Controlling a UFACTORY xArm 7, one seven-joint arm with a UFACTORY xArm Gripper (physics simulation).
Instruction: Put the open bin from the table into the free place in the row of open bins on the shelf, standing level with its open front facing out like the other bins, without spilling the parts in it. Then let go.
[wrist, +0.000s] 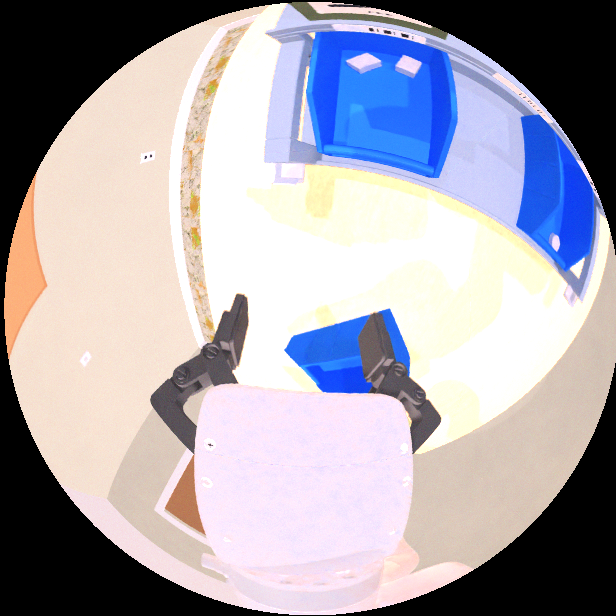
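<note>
In the wrist view a blue open bin (344, 353) stands on the pale table, partly hidden behind my right finger and the wrist body. My gripper (304, 339) is open, its dark fingers wide apart above the table; the right finger overlaps the bin, the left finger is clear of it. At the top, a grey shelf (476, 166) holds a blue bin (382, 100) with two white parts in it and a second blue bin (554, 192) at the right with one white part. A free stretch of shelf lies between them. The table bin's contents are hidden.
The table's left edge has a speckled strip (195, 189) beside a beige floor. A white shelf post (290, 171) stands at the shelf's left front corner. A brown panel (183, 499) shows low at the left.
</note>
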